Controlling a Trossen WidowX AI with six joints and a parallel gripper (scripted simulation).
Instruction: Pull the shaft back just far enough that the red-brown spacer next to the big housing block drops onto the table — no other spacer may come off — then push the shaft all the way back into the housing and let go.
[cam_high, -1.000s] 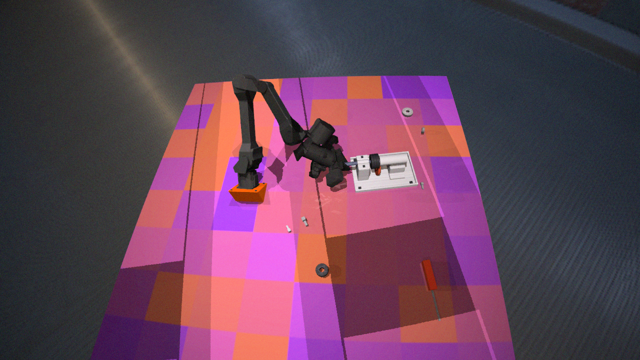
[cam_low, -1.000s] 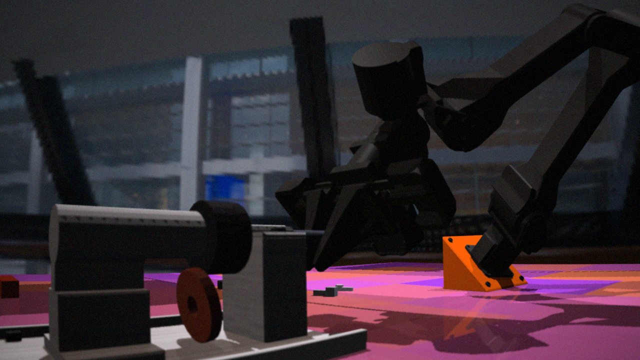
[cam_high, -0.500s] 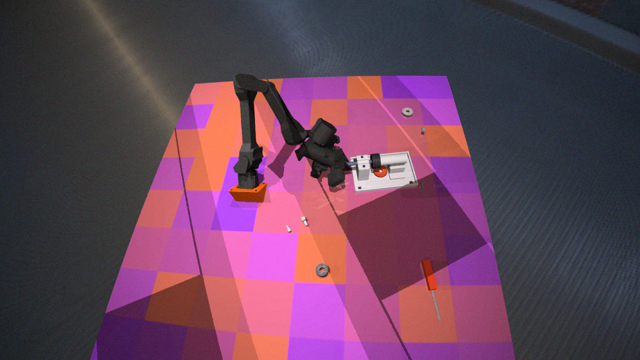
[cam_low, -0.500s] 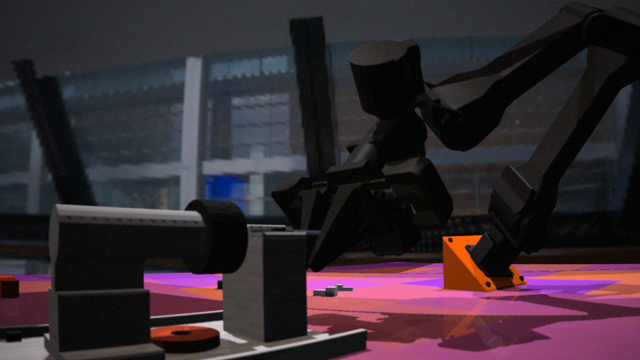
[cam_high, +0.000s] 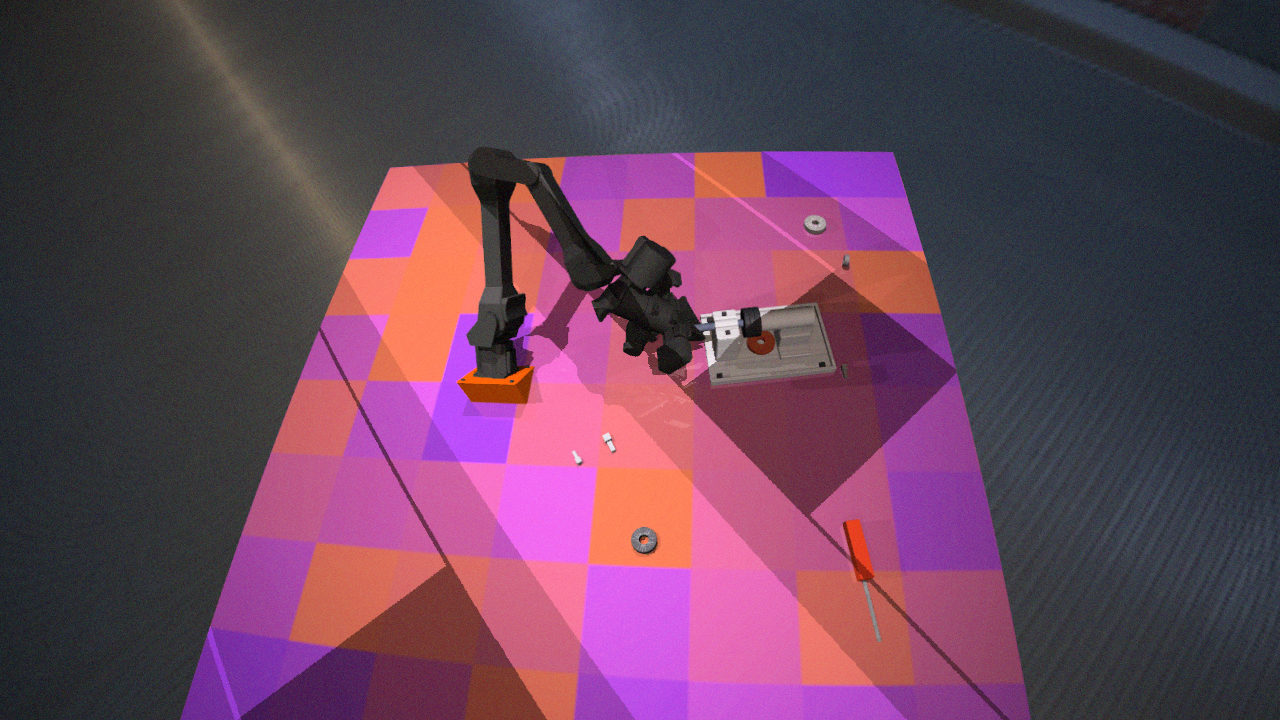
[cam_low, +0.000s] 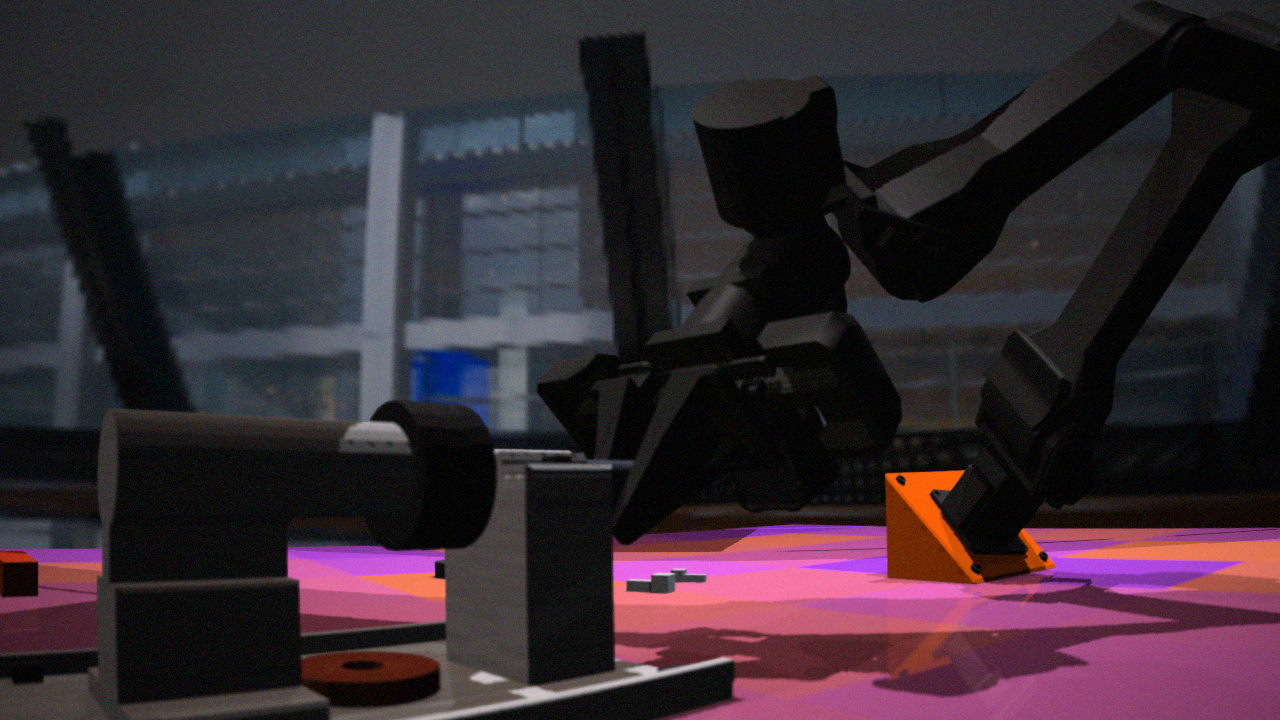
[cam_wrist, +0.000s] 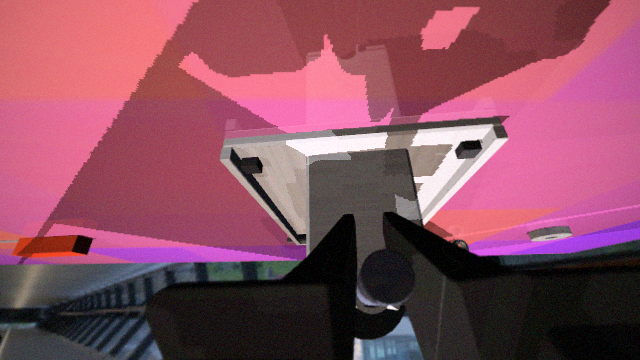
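Now: gripper tip 9 cm short of the black spacer, 3 cm below it and 2 cm to the right of it. Round my gripper tip: blue-grey shaft (3 cm ahead, 3 cm above, 1 cm to the left); red-brown spacer (11 cm ahead, 4 cm below, 3 cm to the left); grey washer (35 cm to the left, 21 cm ahead, 5 cm below).
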